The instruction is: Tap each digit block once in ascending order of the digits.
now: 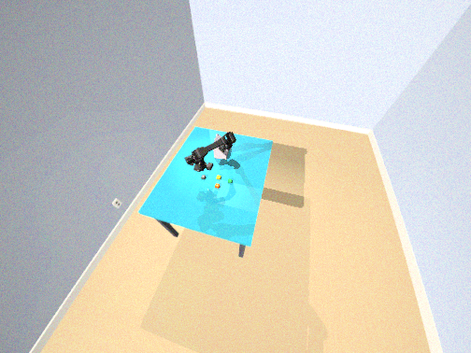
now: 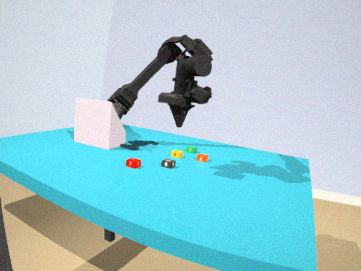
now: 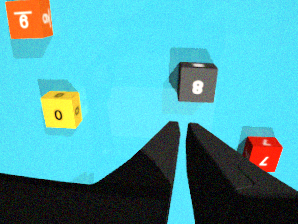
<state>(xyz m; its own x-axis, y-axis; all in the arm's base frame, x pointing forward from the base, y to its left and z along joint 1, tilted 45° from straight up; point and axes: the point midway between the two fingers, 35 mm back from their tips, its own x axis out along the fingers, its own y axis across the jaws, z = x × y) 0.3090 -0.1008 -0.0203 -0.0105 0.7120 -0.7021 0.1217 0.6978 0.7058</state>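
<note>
Right now my gripper tip is 5 cm short of the orange block, 13 cm to the right of it and 11 cm above it. The rest, counted from my gripper tip: red block: 10 cm behind, 9 cm to the right, 11 cm below; then dark grey block: 1 cm behind, 2 cm to the right, 11 cm below; then yellow block: 4 cm behind, 11 cm to the left, 11 cm below.
</note>
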